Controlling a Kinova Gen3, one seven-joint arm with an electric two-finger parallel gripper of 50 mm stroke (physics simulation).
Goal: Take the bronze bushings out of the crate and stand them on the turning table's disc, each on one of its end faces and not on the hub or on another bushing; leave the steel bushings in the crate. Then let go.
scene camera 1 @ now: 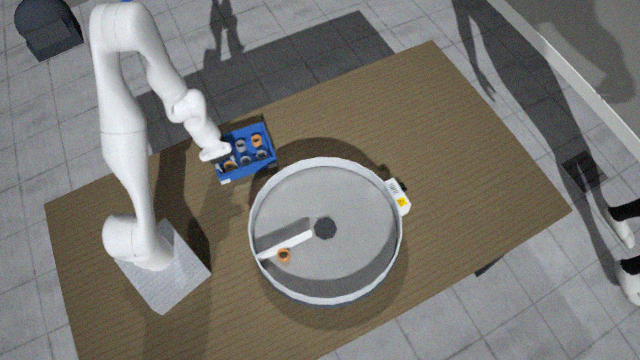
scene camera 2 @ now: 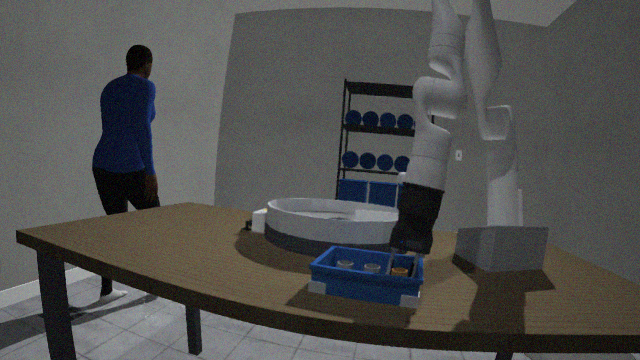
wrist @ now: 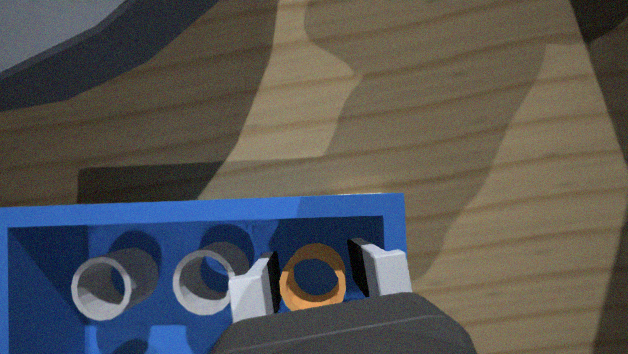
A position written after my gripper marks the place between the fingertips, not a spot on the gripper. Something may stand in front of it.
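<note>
I can see a blue crate (scene camera 2: 326,278). Scene camera 1 shows me the crate (scene camera 1: 245,134) too, and so does the wrist view, where I find the crate (wrist: 51,242). As for myself, my gripper (scene camera 2: 398,278) is visible.
</note>
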